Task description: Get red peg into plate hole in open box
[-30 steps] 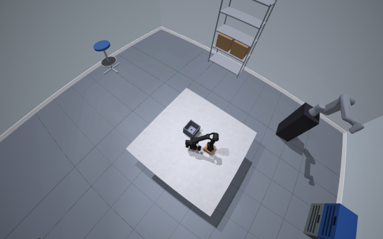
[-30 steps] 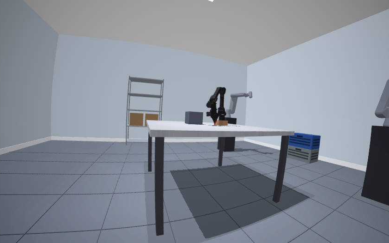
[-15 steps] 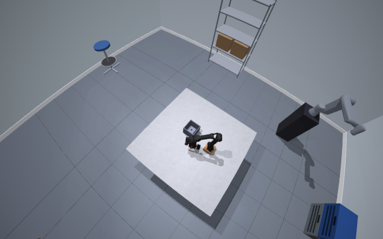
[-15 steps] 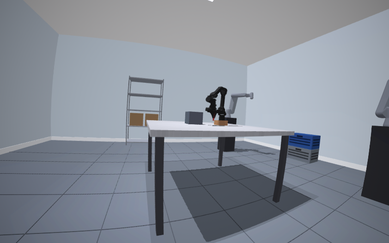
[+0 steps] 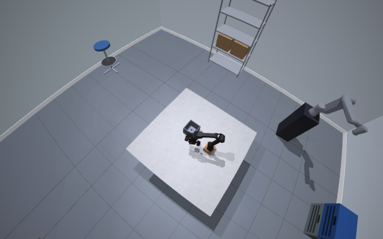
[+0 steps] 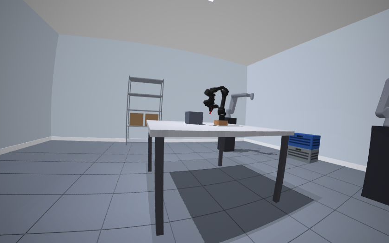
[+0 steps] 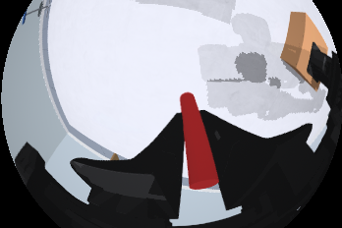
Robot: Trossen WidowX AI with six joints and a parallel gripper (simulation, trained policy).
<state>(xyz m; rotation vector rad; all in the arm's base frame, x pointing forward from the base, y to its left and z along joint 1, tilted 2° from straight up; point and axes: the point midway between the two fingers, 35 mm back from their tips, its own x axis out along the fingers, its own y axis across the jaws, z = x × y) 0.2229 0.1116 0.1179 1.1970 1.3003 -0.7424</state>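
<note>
My gripper tip is 10 cm short of the grey plate, 20 cm to the left of it and 10 cm above it. From my gripper tip the other things lie so: red peg 2 cm above.
</note>
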